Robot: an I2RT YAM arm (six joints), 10 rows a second.
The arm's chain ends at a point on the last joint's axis. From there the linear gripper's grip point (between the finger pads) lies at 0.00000 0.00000 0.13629 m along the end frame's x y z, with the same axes.
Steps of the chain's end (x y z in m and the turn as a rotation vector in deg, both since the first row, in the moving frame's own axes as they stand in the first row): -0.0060, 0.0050, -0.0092, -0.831, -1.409, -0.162; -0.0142, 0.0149, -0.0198, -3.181, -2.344, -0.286; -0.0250, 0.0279, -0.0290, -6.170, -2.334, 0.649; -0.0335, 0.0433, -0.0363, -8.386, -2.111, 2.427; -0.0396, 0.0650, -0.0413, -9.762, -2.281, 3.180; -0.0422, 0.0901, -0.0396, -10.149, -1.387, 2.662
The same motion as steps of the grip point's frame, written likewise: -0.0093, 0.0070, -0.0093, -0.831, -1.409, -0.162; -0.0198, 0.0225, -0.0201, -3.181, -2.344, -0.286; -0.0306, 0.0425, -0.0299, -6.170, -2.334, 0.649; -0.0389, 0.0631, -0.0378, -8.386, -2.111, 2.427; -0.0456, 0.0879, -0.0434, -9.762, -2.281, 3.180; -0.0460, 0.1140, -0.0418, -10.149, -1.387, 2.662
